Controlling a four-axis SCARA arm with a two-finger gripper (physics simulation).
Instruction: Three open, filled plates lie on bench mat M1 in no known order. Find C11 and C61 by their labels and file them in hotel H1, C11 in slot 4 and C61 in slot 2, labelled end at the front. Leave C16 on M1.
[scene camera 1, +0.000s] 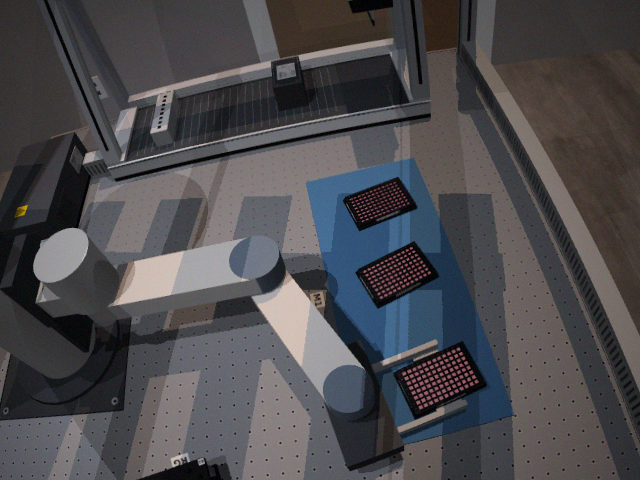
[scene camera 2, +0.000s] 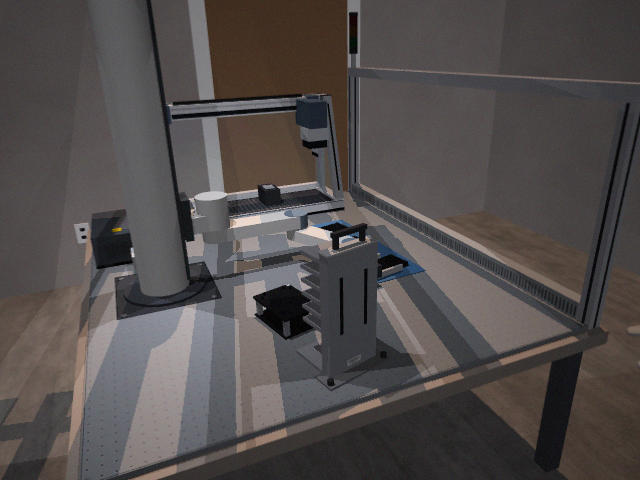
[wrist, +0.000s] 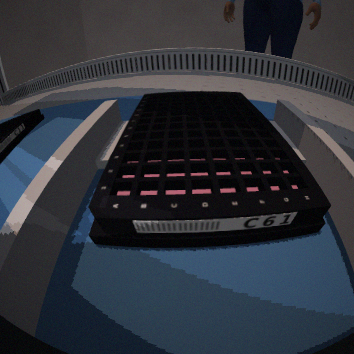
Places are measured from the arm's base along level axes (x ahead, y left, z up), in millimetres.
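Pixels of known places: gripper, fingertip midpoint: (scene camera 1: 451, 372) (scene camera 2: 390, 261) (wrist: 198, 108); arm's base, origin of the base link: (scene camera 1: 70, 348) (scene camera 2: 166, 290).
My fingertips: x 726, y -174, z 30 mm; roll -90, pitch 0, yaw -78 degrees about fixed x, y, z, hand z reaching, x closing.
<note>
For each thing: its middle in the pictures, then the offset to it from my fingertips. "spot": a spot on its surface instead.
- Plate C61, body centre: (wrist: 200, 132) (scene camera 1: 440, 378) (scene camera 2: 386, 264) dx -18, dy -4, dz -7 mm
- Plate C11, body centre: (scene camera 1: 396, 273) dx -49, dy +208, dz -7 mm
- Hotel H1, body centre: (scene camera 2: 343, 294) dx -369, dy -404, dz +157 mm
- gantry with a dark block, surface spot: (scene camera 1: 289, 85) (scene camera 2: 273, 190) spot: dx -192, dy +690, dz +100 mm
- white strip, surface spot: (scene camera 1: 163, 117) spot: dx -514, dy +711, dz +77 mm
Plate C61 (scene camera 1: 440, 378) (scene camera 2: 393, 261) (wrist: 210, 200), black with pink wells, lies at the near end of blue mat M1 (scene camera 1: 330, 206) (wrist: 200, 285); its label reads clearly in the wrist view, facing the arm. My gripper (scene camera 1: 450, 373) (wrist: 198, 108) is shut on C61, with a pad against each long side. The plate looks level and low at the mat. Plate C11 (scene camera 1: 397, 273) (wrist: 17, 129) lies mid-mat, its label steep and blurred at the wrist view's left edge. The far plate, C16 (scene camera 1: 379, 203), has no readable label. Hotel H1 (scene camera 2: 348, 310) stands upright, its shelves opening left.
A black two-level stand (scene camera 1: 178, 472) (scene camera 2: 284, 300) stands beside the hotel. A gantry with a dark block (scene camera 1: 289, 85) (scene camera 2: 269, 193) and a white strip (scene camera 1: 163, 117) is at the back. A dark box (scene camera 1: 43, 180) (scene camera 2: 111, 242) is behind the arm column. A guard rail runs along the right.
</note>
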